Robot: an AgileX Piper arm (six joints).
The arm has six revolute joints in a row. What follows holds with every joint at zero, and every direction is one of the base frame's.
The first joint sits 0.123 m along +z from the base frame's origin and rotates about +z.
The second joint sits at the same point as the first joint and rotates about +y.
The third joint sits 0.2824 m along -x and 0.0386 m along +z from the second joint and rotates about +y.
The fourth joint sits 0.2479 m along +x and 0.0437 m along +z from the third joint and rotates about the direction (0.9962, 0, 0.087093).
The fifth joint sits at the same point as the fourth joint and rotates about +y.
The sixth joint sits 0.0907 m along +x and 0.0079 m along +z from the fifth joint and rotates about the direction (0.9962, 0, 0.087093).
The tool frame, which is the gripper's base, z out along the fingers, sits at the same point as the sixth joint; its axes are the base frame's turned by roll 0, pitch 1.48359 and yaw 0 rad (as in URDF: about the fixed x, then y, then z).
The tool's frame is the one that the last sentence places.
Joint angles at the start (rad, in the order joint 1, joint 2, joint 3, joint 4, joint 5, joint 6):
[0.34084, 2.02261, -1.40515, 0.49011, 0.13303, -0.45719]
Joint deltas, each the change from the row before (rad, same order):
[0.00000, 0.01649, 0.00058, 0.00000, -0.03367, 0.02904]
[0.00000, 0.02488, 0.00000, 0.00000, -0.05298, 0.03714]
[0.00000, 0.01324, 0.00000, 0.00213, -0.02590, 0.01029]
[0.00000, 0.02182, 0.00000, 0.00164, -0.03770, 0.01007]
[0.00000, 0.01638, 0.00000, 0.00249, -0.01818, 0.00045]
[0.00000, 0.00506, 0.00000, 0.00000, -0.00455, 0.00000]
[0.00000, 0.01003, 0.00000, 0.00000, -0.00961, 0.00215]
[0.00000, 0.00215, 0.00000, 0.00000, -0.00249, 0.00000]
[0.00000, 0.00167, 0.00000, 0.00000, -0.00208, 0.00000]
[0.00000, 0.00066, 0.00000, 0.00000, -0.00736, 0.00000]
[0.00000, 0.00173, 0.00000, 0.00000, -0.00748, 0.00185]
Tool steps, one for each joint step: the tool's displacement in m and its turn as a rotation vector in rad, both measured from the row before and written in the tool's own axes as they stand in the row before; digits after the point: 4 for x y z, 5 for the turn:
[0.0028, -0.0019, 0.0055, 0.01518, -0.01340, 0.02997]
[0.0039, -0.0029, 0.0080, 0.02307, -0.02381, 0.03799]
[0.0024, -0.0014, 0.0042, 0.01107, -0.01086, 0.01263]
[0.0045, -0.0022, 0.0067, 0.01639, -0.01340, 0.01173]
[0.0044, -0.0013, 0.0049, 0.00868, -0.00067, 0.00273]
[0.0015, -0.0004, 0.0015, 0.00228, 0.00078, -0.00009]
[0.0029, -0.0007, 0.0030, 0.00474, 0.00098, 0.00194]
[0.0006, -0.0002, 0.0006, 0.00117, -0.00019, -0.00005]
[0.0004, -0.0001, 0.0005, 0.00096, -0.00028, -0.00004]
[-0.0004, -0.0003, 0.0002, 0.00273, -0.00621, -0.00002]
[0.0000, -0.0003, 0.0005, 0.00291, -0.00527, 0.00180]

